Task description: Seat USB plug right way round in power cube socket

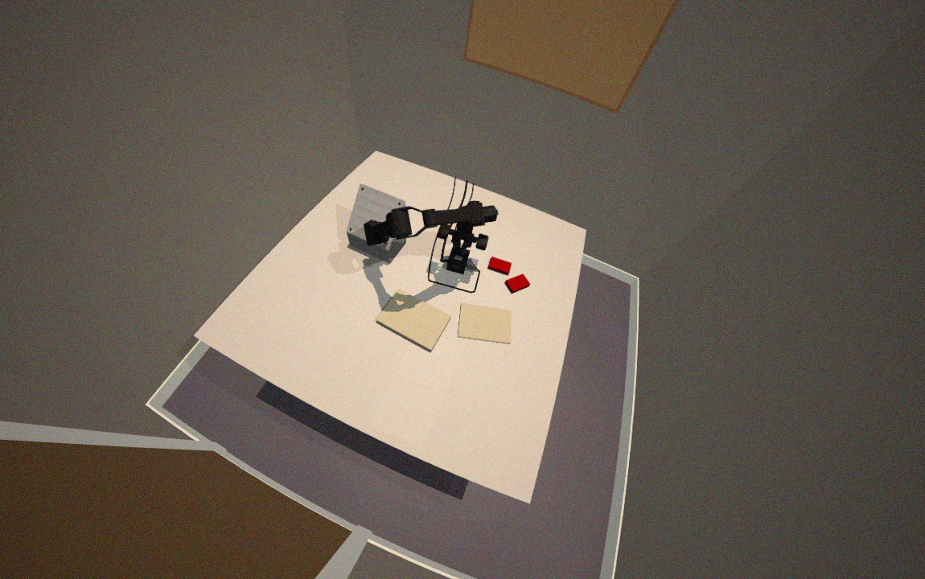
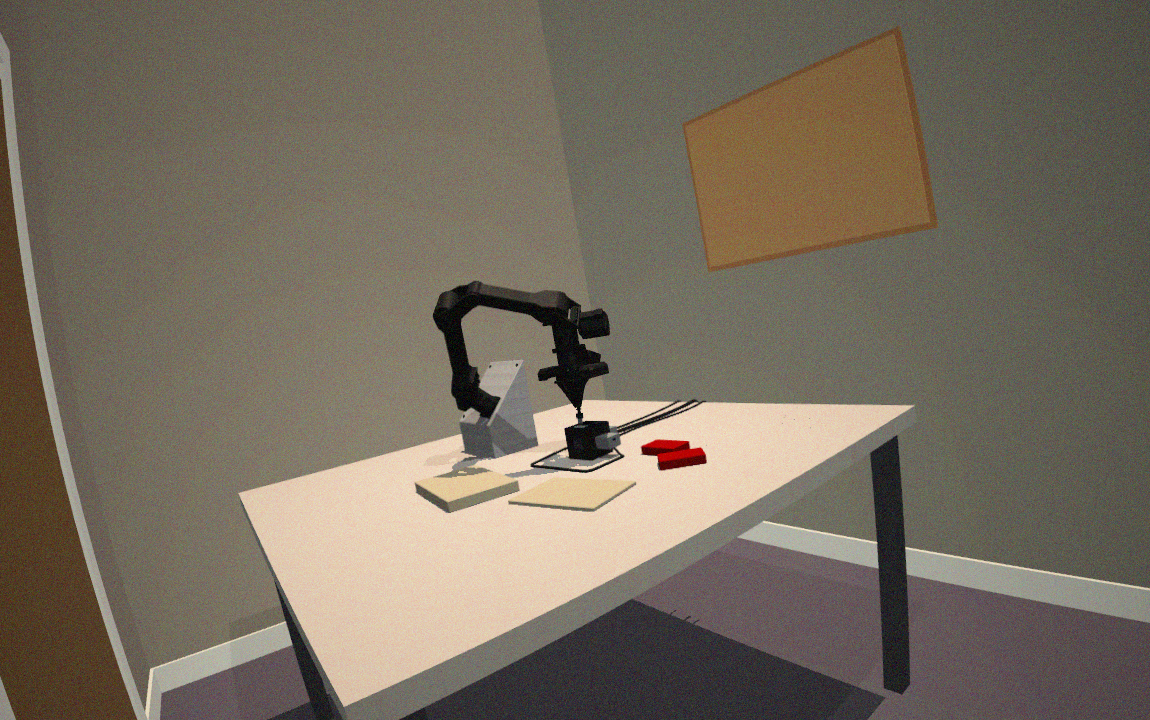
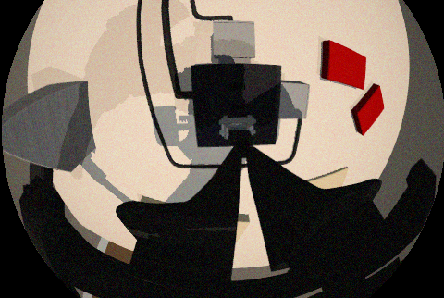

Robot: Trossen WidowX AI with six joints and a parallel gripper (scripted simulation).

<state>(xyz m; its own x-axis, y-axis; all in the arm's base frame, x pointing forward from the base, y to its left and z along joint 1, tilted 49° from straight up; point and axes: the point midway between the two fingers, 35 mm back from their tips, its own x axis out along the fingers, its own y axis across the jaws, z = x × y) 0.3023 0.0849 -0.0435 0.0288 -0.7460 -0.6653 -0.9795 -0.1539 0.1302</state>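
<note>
Right now the USB plug is 2 cm below my gripper tip. Round my gripper tip: grey socket (5 cm below).
</note>
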